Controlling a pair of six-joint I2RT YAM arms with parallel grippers.
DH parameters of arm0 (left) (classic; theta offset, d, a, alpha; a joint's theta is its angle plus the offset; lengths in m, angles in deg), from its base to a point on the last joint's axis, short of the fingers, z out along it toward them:
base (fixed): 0 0 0 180
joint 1: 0 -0.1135 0.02 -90
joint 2: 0 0 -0.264 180
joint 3: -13.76 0 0.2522 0
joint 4: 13.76 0 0.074 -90
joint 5: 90 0 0 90
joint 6: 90 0.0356 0 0
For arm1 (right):
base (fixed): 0 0 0 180
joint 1: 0 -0.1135 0.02 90
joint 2: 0 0 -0.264 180
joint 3: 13.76 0 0.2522 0
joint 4: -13.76 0 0.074 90
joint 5: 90 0 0 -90
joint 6: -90 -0.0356 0 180
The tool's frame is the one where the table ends.
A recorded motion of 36 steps. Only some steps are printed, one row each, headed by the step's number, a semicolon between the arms.
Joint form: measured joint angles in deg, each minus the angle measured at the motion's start. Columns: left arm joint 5, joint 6, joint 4, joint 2, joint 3, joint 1; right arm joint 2, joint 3, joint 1, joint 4, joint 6, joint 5.
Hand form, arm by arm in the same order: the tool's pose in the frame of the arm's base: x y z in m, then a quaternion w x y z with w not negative. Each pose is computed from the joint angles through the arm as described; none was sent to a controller.
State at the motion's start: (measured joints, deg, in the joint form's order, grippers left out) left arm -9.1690 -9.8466 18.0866 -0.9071 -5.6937 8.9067; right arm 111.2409 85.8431 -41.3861 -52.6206 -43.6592 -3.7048
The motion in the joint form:
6: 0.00 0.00 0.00 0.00 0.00 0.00; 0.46 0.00 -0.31 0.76 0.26 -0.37
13: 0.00 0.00 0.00 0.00 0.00 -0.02; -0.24 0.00 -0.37 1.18 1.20 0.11
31: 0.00 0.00 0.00 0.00 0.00 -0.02; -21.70 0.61 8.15 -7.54 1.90 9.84
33: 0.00 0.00 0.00 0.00 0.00 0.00; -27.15 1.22 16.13 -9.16 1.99 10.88
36: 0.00 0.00 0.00 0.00 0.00 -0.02; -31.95 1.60 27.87 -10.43 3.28 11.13
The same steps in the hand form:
6: 0.1010 -0.0101 0.1728 0.62043 -0.05600 0.78129 -0.03892; 0.2877 0.2597 0.1989 0.05486 0.01096 0.99358 0.09833
13: 0.1010 -0.0101 0.1728 0.62043 -0.05614 0.78128 -0.03881; 0.2874 0.2595 0.2036 0.06564 0.00243 0.99268 0.10131
31: 0.1010 -0.0101 0.1728 0.62043 -0.05614 0.78128 -0.03881; 0.2655 0.1694 0.3265 0.21497 0.08454 0.96787 0.09931
33: 0.1010 -0.0101 0.1728 0.62043 -0.05600 0.78129 -0.03892; 0.2650 0.1201 0.3552 0.25708 0.15387 0.94905 0.09767
36: 0.1010 -0.0101 0.1728 0.62043 -0.05614 0.78128 -0.03881; 0.2614 0.0581 0.3776 0.29622 0.24000 0.92089 0.08133

